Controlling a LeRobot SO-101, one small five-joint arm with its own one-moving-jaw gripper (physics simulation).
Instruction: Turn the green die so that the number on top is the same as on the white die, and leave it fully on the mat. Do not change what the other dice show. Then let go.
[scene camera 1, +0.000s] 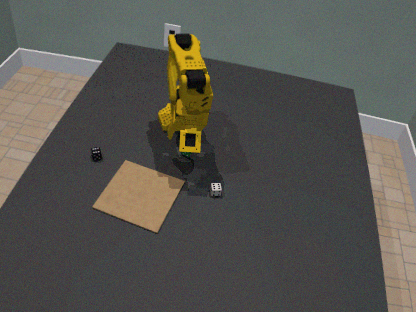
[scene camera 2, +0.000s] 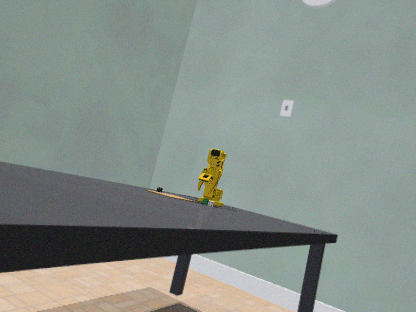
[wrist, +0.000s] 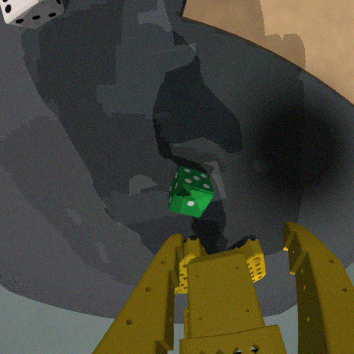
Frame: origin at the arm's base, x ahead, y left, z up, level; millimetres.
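Where they show: hand, tool point: (scene camera 2: 208, 192) (wrist: 182, 244); arm's base, link origin: (wrist: 216, 253).
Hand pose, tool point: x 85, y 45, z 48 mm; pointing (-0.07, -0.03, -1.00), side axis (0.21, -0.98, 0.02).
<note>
Each offset is from my tool point to the top centre of the thing. Level surfaces: height alone.
The green die @(dx -2, dy -5, dz -28 mm) (scene camera 1: 186, 154) (scene camera 2: 205, 202) (wrist: 191, 193) stands on the table off the mat. In the wrist view its lit face with one pip looks like the top; a darker side face shows five pips. The white die @(dx +93, dy +75, dz -28 mm) (scene camera 1: 216, 189) (scene camera 2: 211, 203) (wrist: 35, 11) shows six pips on top. The tan mat @(dx +141, dy -72, dz -44 mm) (scene camera 1: 140, 196) (scene camera 2: 172, 195) (wrist: 310, 30) lies flat. My gripper (wrist: 233, 231) is open, with a wide gap between its two jaws. The green die lies beyond the jaw tips and neither jaw presses on it. In scene camera 1 the arm partly hides the green die.
A black die @(dx +66, dy -195, dz -27 mm) (scene camera 1: 96, 154) (scene camera 2: 159, 189) stands on the table, left of the mat in scene camera 1. The white die stands to the right of the mat there. The arm's base and the wall are at the back of the table @(dz -48 mm) (scene camera 1: 280, 215).
</note>
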